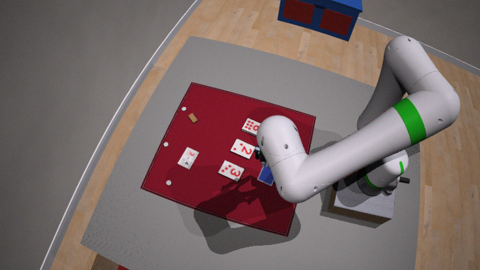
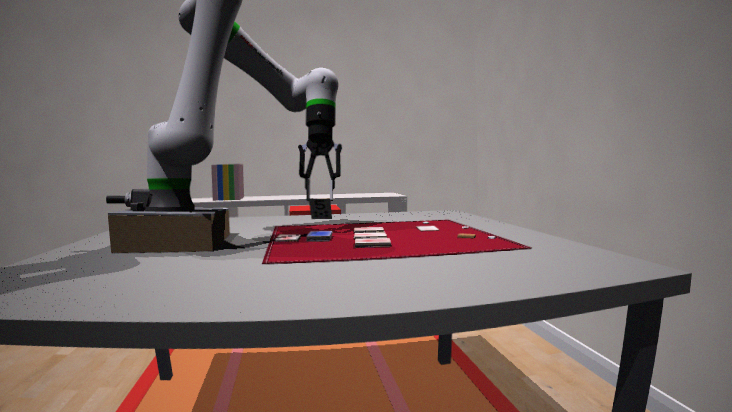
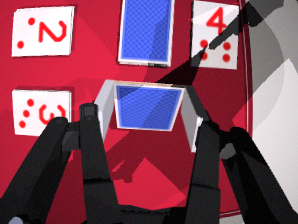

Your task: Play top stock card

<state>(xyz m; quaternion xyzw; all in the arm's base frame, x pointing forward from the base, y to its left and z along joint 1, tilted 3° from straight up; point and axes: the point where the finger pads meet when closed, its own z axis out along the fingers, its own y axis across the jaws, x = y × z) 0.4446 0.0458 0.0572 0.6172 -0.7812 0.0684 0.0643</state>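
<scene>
Right now my hand is 1 cm to the right of the black 5 card and 6 cm above it. Also, from my hand: red card cloth: 16 cm ahead, 9 cm to the right, 15 cm below; then brown block: 38 cm ahead, 20 cm to the right, 13 cm below.
</scene>
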